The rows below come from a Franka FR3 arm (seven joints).
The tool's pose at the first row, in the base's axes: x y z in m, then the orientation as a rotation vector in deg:
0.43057, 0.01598, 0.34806, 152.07, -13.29, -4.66
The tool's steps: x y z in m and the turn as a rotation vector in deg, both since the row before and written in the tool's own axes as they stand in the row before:
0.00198, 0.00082, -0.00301, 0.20, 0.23, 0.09
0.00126, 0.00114, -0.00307, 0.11, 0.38, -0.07
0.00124, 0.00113, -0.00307, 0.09, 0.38, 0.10
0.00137, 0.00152, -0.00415, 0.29, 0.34, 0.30
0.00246, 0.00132, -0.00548, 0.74, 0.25, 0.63
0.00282, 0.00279, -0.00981, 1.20, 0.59, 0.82
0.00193, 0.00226, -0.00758, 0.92, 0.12, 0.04
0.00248, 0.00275, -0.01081, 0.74, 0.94, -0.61
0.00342, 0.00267, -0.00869, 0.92, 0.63, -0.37
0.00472, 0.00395, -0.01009, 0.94, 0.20, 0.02
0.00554, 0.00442, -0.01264, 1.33, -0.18, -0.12
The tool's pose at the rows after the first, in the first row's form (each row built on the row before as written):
0.43269, 0.01627, 0.35107, 152.25, -13.35, -4.31
0.43404, 0.01643, 0.35430, 152.36, -13.14, -3.82
0.43536, 0.01660, 0.35754, 152.43, -13.16, -3.27
0.43681, 0.01689, 0.36193, 152.67, -13.47, -2.69
0.43942, 0.01774, 0.36743, 153.31, -14.29, -2.08
0.44237, 0.01903, 0.37751, 154.36, -15.30, -0.89
0.44424, 0.01982, 0.38539, 155.26, -15.39, -0.60
0.44667, 0.02125, 0.39646, 156.01, -14.34, 0.60
0.44982, 0.02168, 0.40564, 156.92, -13.71, 1.47
0.45395, 0.02118, 0.41670, 157.84, -13.73, 1.87
0.45877, 0.02088, 0.43036, 159.19, -13.67, 1.76

